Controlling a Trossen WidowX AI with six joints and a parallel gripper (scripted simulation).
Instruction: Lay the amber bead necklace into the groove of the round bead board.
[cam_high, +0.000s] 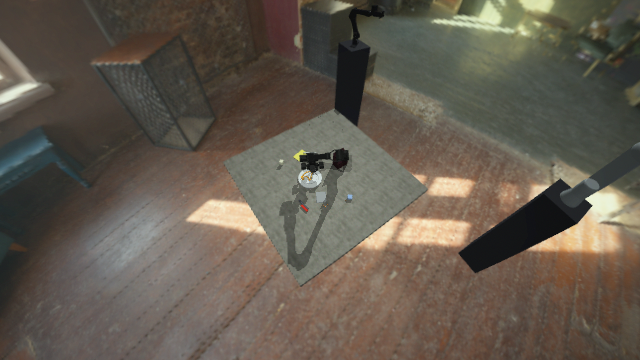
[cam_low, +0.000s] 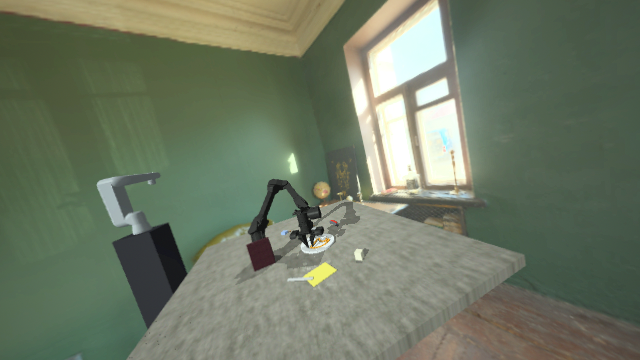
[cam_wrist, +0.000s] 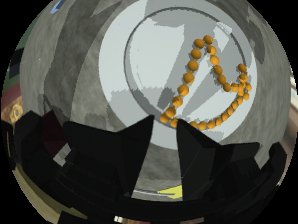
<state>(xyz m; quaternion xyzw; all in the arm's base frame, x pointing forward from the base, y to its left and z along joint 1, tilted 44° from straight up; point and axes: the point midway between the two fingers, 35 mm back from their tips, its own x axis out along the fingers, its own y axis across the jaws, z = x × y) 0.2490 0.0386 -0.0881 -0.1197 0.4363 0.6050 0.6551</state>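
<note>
Right now my gripper tip is 50 mm short of the board, 40 mm to the right of it and 10 mm above it. Round my gripper tip: grey square (250 mm to the left, 60 mm ahead, 20 mm below); then white stick (210 mm to the right, 90 mm behind, 10 mm below); then yellow card (220 mm to the right, 20 mm below).
</note>
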